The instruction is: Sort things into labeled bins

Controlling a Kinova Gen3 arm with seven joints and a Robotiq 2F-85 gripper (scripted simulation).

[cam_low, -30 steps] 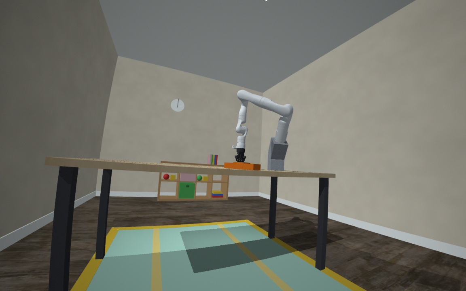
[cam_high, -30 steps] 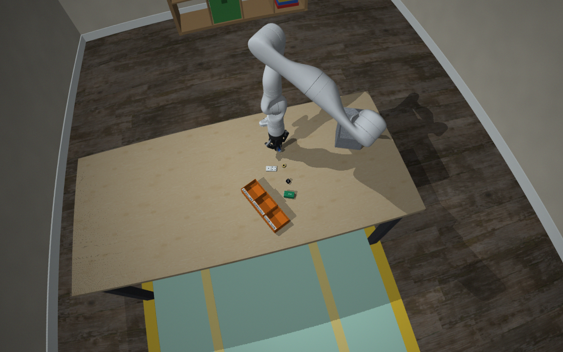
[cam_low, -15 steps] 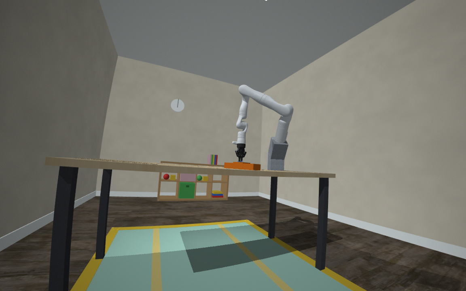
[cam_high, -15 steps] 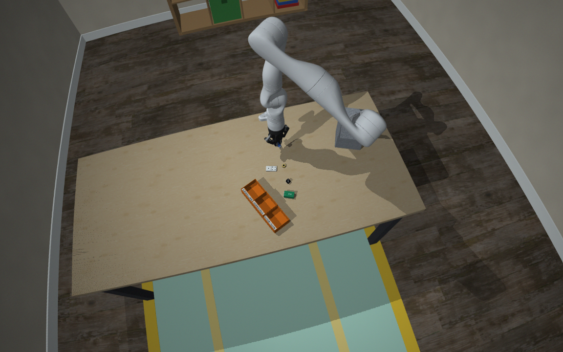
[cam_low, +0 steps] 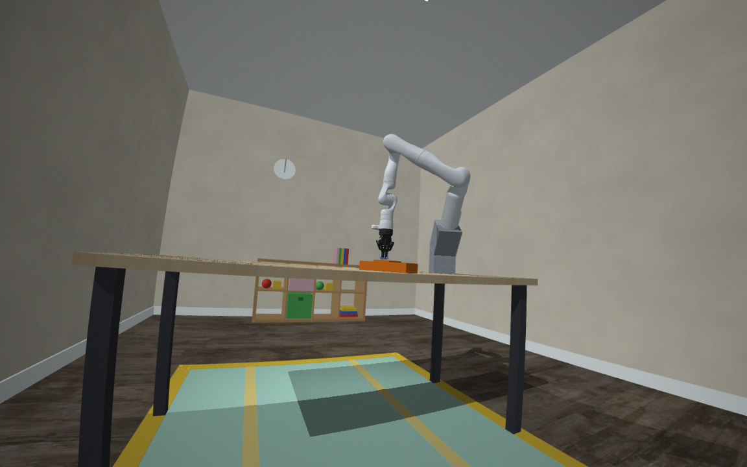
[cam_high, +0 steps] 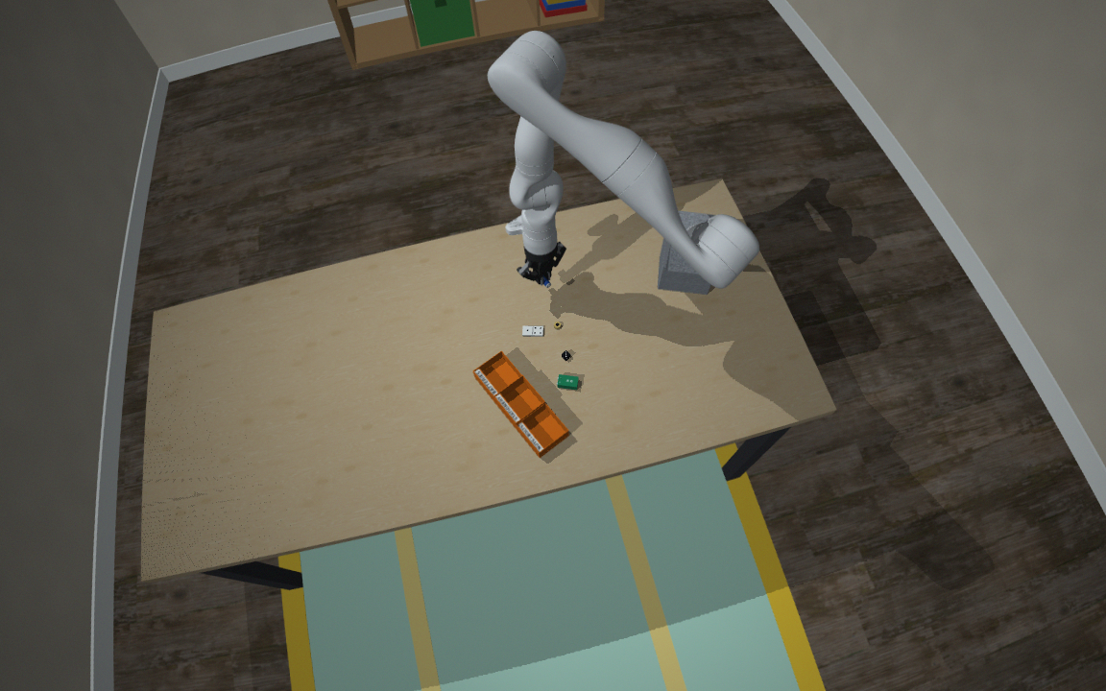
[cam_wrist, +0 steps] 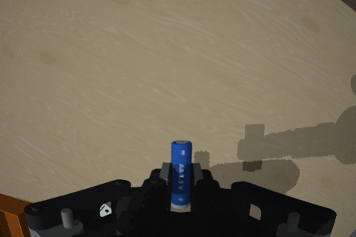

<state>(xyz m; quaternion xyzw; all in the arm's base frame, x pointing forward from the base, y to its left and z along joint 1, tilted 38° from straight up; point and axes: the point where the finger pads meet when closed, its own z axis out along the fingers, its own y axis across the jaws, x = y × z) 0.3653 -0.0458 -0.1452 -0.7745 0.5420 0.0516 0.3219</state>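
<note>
Right now the green 9V battery is 25 cm to the left of my hand, 7 cm below it and 1 cm ahead of it. Round my hand: blue cylinder 2 cm below; brass hex nut 10 cm to the left, 8 cm below, 1 cm behind; white domino 10 cm to the left, 8 cm below, 5 cm ahead.
</note>
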